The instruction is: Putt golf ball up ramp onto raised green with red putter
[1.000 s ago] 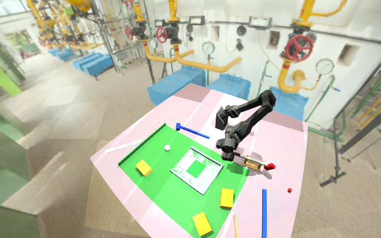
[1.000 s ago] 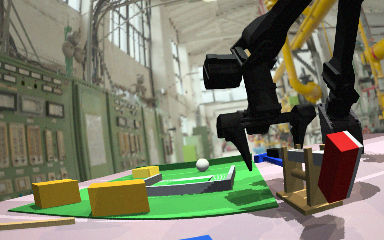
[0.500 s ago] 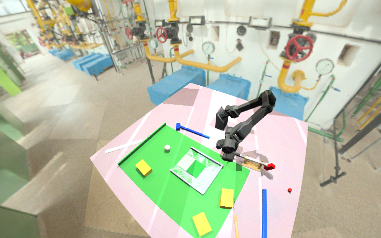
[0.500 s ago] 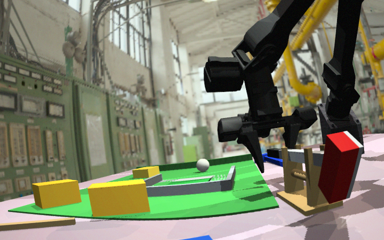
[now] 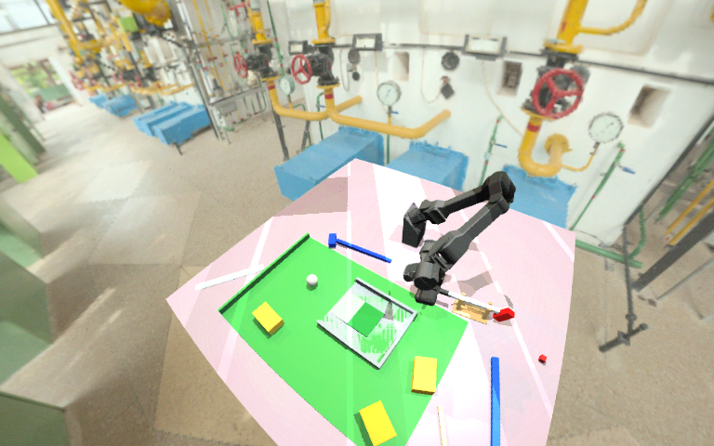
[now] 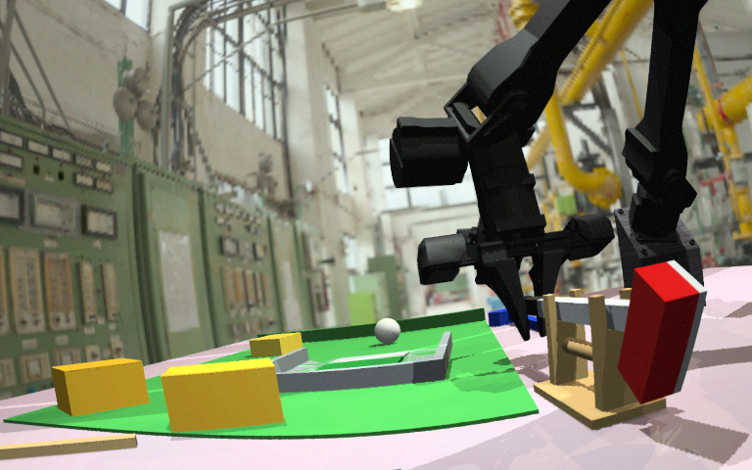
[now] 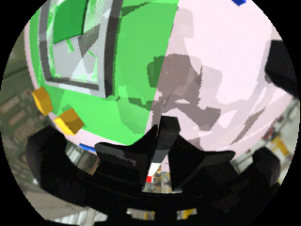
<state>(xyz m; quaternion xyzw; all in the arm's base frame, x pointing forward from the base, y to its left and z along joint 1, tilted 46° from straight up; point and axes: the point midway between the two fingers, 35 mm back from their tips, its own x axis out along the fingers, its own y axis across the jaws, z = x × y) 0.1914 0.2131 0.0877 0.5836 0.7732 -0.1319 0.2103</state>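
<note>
My gripper tip is now 37 cm to the left of the blue putter and 2 cm above it. Also, from my gripper tip: green mat (28 cm ahead, 21 cm to the right, 3 cm below); then wooden stand (13 cm to the left, 3 cm behind); then red putter (11 cm to the left, 3 cm behind, 3 cm above).
</note>
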